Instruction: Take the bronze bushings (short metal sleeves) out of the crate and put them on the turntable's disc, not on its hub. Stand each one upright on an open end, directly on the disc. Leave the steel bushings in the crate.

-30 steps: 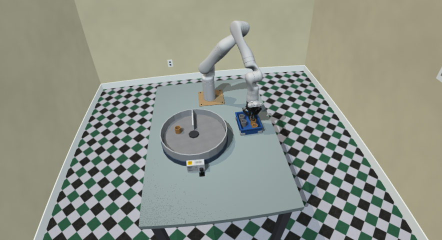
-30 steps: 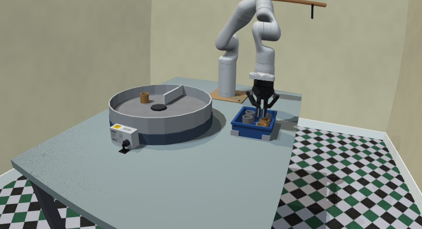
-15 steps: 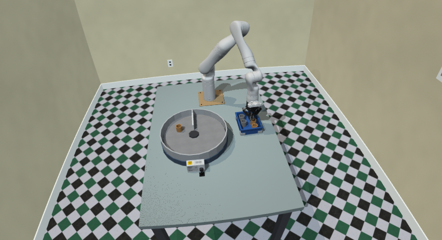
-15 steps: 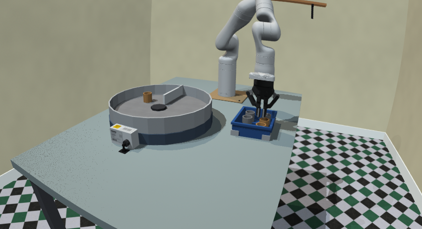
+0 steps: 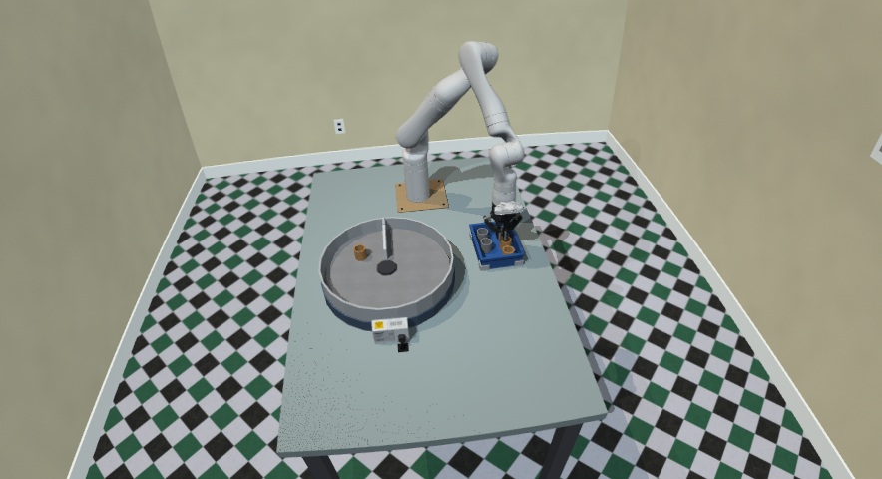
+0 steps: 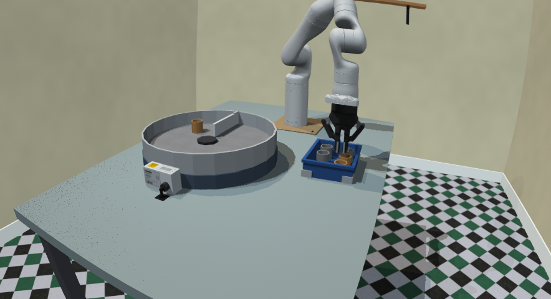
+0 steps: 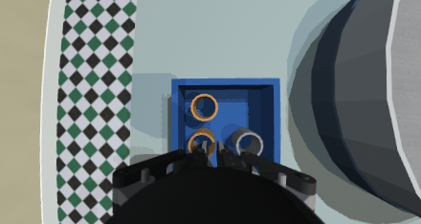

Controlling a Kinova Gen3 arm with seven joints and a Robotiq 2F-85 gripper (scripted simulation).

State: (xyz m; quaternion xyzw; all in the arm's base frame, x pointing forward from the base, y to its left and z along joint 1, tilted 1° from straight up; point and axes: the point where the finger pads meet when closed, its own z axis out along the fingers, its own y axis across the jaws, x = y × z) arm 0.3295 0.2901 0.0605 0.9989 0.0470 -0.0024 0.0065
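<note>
Right now the blue crate is 4 cm below my hand and 2 cm to the right of it. From my hand the other things lie so: turntable disc: 38 cm to the right, 13 cm ahead, 1 cm below.
</note>
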